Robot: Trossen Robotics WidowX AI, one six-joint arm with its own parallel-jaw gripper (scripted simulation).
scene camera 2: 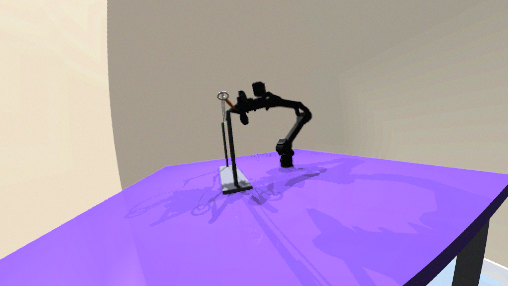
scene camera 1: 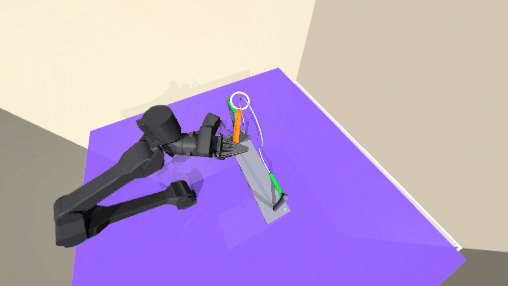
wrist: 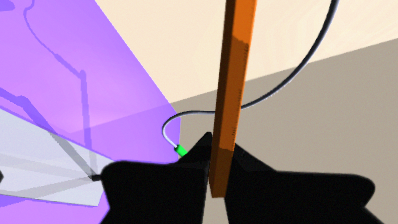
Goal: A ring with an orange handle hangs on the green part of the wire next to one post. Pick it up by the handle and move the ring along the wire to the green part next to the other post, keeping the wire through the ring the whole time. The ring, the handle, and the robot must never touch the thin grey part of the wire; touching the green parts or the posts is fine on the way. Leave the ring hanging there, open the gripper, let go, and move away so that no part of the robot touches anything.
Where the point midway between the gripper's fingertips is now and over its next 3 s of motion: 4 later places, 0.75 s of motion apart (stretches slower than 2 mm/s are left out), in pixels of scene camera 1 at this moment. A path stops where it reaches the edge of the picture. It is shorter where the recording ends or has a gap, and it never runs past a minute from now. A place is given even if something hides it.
My gripper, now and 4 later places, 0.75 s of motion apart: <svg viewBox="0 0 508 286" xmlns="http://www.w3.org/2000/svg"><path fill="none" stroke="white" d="M248 149L248 147L247 142L249 147L252 162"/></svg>
